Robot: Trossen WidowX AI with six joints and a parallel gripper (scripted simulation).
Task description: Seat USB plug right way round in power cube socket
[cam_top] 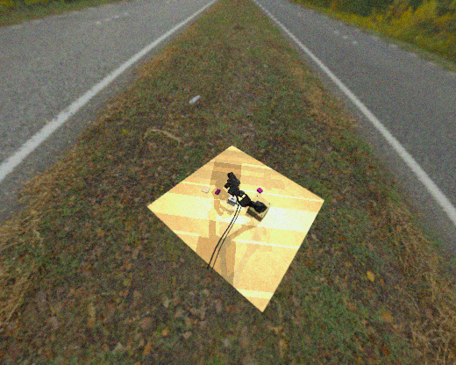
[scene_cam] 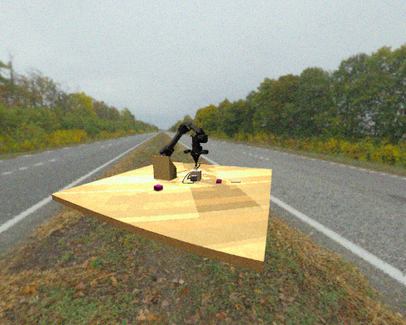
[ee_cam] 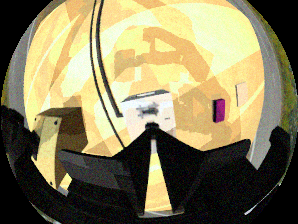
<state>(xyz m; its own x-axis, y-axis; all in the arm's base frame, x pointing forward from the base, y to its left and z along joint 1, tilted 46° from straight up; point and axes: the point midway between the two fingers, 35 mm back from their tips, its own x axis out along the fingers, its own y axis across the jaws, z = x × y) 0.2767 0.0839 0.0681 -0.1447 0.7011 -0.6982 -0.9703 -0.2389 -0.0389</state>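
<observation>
Now: gripper tip 2 cm above the USB plug. Round my gripper tip: flat white piece: 29 cm ahead, 13 cm below, 10 cm to the left; then magenta block: 19 cm ahead, 13 cm below, 2 cm to the left.
</observation>
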